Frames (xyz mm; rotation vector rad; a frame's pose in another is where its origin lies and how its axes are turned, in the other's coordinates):
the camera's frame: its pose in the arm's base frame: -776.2 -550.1 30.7 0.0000 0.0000 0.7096
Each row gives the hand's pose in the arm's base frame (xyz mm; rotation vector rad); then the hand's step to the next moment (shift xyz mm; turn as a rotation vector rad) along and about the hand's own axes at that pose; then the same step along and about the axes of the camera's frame.
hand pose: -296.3 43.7 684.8 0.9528 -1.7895 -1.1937
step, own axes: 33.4 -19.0 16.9 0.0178 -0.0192 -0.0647
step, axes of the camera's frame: -38.5 -4.7 -16.1 0.0109 -0.0689 0.0024
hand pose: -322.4 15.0 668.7 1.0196 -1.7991 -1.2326
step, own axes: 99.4 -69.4 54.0 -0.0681 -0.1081 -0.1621
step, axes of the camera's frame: -112.3 -14.6 -69.2 0.1303 -0.1463 -0.0648
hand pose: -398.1 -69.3 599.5 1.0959 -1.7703 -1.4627
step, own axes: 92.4 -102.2 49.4 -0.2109 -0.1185 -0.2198
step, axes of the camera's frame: -88.9 -5.6 -116.1 0.2841 -0.1525 -0.0533
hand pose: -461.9 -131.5 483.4 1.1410 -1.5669 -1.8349
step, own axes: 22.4 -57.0 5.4 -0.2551 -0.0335 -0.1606
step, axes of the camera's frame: -6.3 4.1 -61.0 0.2864 -0.0910 0.0410
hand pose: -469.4 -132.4 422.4 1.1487 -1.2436 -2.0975
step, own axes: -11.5 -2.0 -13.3 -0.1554 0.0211 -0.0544
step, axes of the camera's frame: 14.9 -9.5 -0.1 0.1466 -0.0301 0.0718
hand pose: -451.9 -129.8 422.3 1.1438 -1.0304 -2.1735
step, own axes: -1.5 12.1 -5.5 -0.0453 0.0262 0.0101
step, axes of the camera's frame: -0.8 -10.5 8.3 0.0260 0.0032 0.0464
